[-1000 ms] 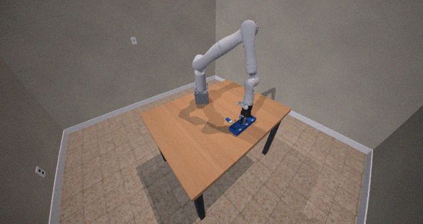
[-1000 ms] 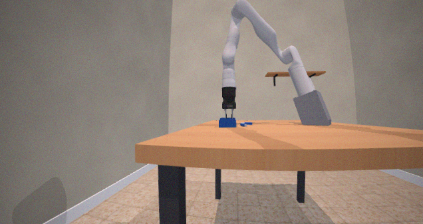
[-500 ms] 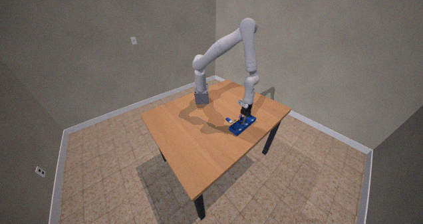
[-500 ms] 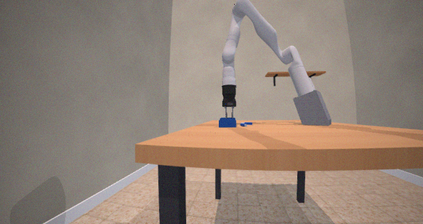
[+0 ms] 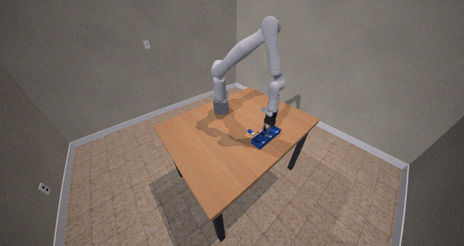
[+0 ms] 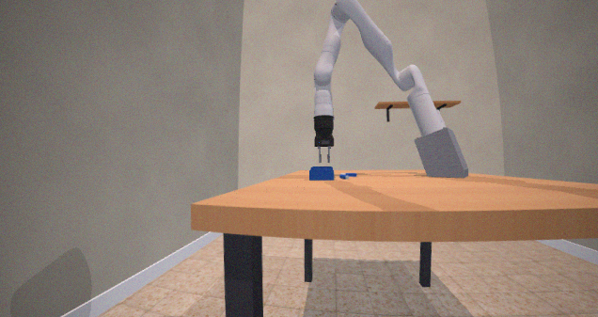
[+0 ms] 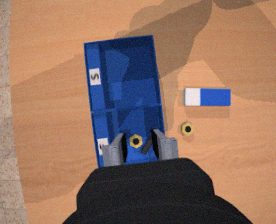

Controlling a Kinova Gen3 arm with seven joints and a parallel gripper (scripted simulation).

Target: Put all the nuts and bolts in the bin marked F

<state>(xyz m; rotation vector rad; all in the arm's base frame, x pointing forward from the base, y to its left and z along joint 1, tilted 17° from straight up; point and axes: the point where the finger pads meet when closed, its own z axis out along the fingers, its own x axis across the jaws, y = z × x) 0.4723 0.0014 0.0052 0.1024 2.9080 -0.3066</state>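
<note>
Now: the blue two-compartment bin 1 cm ahead of my hand and 6 cm below it. The rest, counted from my hand: black bolt 2 cm behind, 1 cm to the left, 6 cm below.
</note>
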